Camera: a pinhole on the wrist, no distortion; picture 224 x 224 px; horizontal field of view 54.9 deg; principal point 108.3 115.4 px. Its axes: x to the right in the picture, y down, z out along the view. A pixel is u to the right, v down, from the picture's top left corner.
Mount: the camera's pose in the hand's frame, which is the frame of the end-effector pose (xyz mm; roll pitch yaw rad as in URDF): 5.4 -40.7 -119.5 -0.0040 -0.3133 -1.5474
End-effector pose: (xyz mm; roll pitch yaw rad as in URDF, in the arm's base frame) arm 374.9 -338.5 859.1 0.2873 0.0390 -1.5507
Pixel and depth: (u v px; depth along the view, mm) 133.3 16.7 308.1
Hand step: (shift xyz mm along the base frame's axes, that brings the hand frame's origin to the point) -38.6 127.8 187.6
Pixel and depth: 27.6 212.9 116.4
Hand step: 43.7 -55.4 -13.0
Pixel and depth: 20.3 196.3 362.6
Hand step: 158.1 -142.8 227.3
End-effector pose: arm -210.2 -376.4 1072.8 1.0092 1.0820 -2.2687
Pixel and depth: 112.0 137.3 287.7
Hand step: -161.3 -23.8 26.5
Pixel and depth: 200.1 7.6 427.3
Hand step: -258.6 216.5 233.0
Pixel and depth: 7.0 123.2 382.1
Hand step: -201.4 -197.4 133.4
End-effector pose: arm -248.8 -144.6 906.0 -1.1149 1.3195 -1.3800
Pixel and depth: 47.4 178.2 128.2
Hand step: 2.6 24.0 -48.8
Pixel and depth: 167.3 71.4 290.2
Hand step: 164.5 -58.4 77.4
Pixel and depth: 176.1 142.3 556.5
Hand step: 440.7 -165.9 -16.1
